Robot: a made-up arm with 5 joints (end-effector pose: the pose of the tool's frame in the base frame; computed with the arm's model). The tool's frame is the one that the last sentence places. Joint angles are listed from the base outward.
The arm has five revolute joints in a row. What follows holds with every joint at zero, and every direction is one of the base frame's.
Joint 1 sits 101 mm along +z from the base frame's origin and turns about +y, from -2.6 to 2.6 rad.
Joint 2 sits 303 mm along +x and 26 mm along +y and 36 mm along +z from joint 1 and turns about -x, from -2.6 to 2.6 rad.
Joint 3 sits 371 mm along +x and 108 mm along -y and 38 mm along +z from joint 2 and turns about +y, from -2.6 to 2.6 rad.
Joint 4 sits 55 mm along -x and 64 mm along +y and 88 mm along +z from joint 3 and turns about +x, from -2.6 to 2.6 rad.
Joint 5 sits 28 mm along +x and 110 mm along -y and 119 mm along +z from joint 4 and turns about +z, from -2.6 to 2.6 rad.
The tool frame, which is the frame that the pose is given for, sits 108 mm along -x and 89 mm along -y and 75 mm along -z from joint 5; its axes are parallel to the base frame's.
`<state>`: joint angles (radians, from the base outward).
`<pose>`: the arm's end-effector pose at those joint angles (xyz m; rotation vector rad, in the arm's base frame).
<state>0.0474 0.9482 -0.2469 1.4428 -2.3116</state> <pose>0.6332 0.1010 0.2643 0.2904 0.5245 -2.0360</pose>
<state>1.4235 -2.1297 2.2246 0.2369 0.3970</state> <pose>-0.1187 0.1202 -0.7156 -2.3474 -0.9212 -0.6345</pose>
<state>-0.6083 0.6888 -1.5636 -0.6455 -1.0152</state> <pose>0.4262 -0.1043 0.3823 0.1041 -2.5923 -0.7128</pose>
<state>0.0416 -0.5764 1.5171 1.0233 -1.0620</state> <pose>0.7312 -0.1763 0.2118 0.2631 2.2092 -1.0138</pose>
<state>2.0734 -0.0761 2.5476 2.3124 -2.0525</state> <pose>-0.3389 -0.0687 -0.5846 1.2603 0.7838 0.1915</pose>
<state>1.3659 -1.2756 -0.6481 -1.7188 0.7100</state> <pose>0.2341 -0.2197 -0.2959 -0.3151 1.4466 0.3237</pose>
